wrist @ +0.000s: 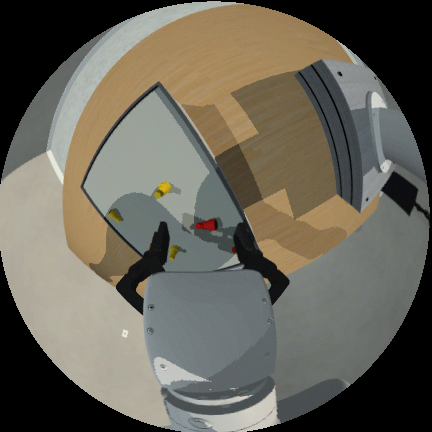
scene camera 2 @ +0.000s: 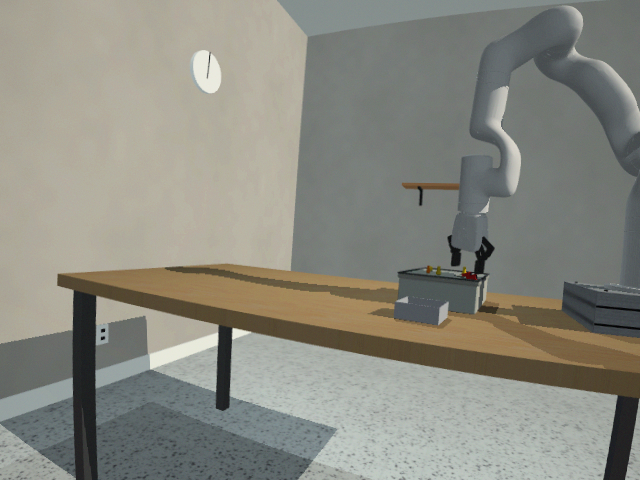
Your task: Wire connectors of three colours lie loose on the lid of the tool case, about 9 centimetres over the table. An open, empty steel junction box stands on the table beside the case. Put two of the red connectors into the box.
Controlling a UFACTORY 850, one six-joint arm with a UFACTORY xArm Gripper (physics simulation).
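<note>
The tool case (scene camera 2: 465,301) stands on the table; its grey lid (wrist: 140,135) bears the loose connectors. One red connector (wrist: 207,225) lies on its side between and ahead of the fingertips in the wrist view. A second red connector (wrist: 234,249) is mostly hidden by the right finger. Both show as a red cluster in the scene view. Yellow connectors (wrist: 163,190) (scene camera 2: 438,270) and an orange one (scene camera 2: 429,269) are also on the lid. My gripper (scene camera 2: 467,268) (wrist: 201,229) is open and empty, low over the lid. The junction box (scene camera 2: 417,311) stands beside the case; its inside is hidden.
A grey ribbed block (scene camera 2: 615,310) (wrist: 350,85) stands on the wooden table (scene camera 2: 258,297) at the right, by the arm's base. The case's raised dark rim runs close beside the right finger. A wooden shelf (scene camera 2: 431,186) is on the back wall behind the arm.
</note>
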